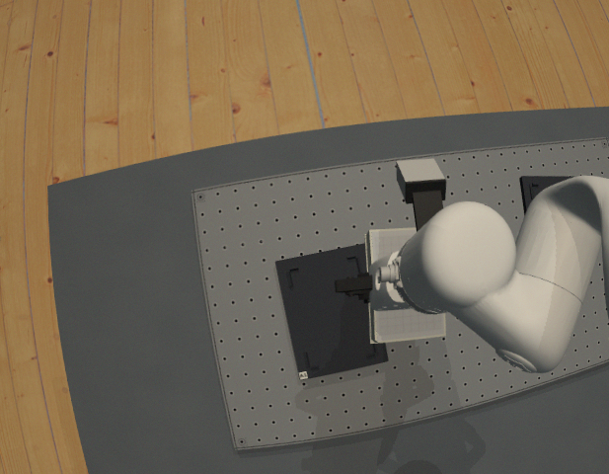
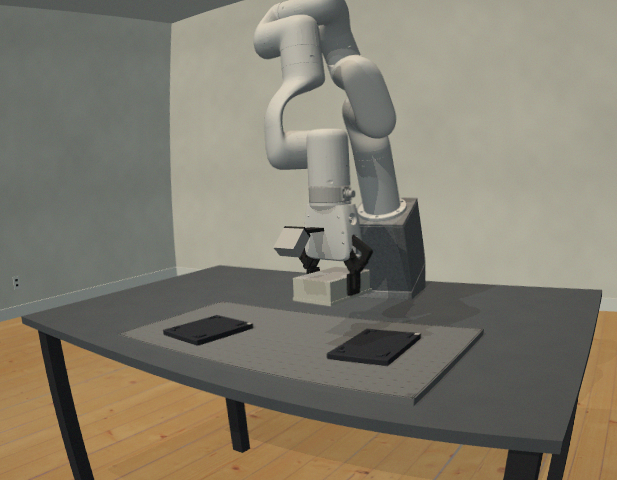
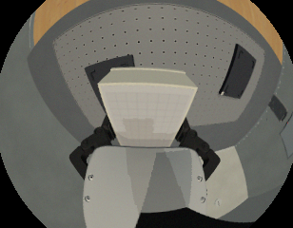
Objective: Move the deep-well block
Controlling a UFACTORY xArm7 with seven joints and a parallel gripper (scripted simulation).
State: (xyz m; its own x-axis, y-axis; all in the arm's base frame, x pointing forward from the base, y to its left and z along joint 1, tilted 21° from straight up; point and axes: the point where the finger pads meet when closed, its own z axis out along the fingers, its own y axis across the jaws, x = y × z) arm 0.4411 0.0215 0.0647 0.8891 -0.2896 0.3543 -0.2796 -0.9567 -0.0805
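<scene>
The nest N2 is 29 cm to the right of my hand, 11 cm below it and 1 cm behind it. From my hand the other things lie so: deep-well block: right at my hand; then A1 label: 15 cm to the left, 11 cm below, 6 cm behind; then nest N1: 11 cm below, 8 cm to the left.
</scene>
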